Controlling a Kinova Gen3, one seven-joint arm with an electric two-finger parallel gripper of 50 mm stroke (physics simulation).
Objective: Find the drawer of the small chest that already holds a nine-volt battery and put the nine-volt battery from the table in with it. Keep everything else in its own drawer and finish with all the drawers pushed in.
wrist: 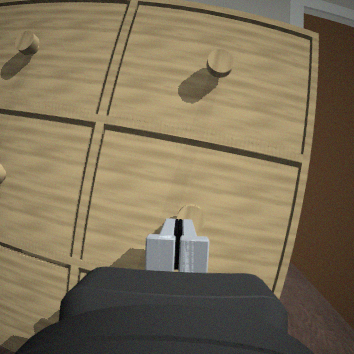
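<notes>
The small wooden chest fills most of the wrist view, with its drawer fronts flush in the frame. The upper right drawer has a round knob. The drawer below it has a knob, partly hidden behind the fingertips. My gripper is shut and empty in front of that lower drawer, its tips overlapping the lower part of the knob in view. Whether the tips touch the knob I cannot tell. No battery shows, and the insides of the drawers are hidden.
At the left are an upper drawer with a knob, a middle drawer with its knob at the view's edge, and part of a lower drawer. A brown panel stands beyond the chest's right edge.
</notes>
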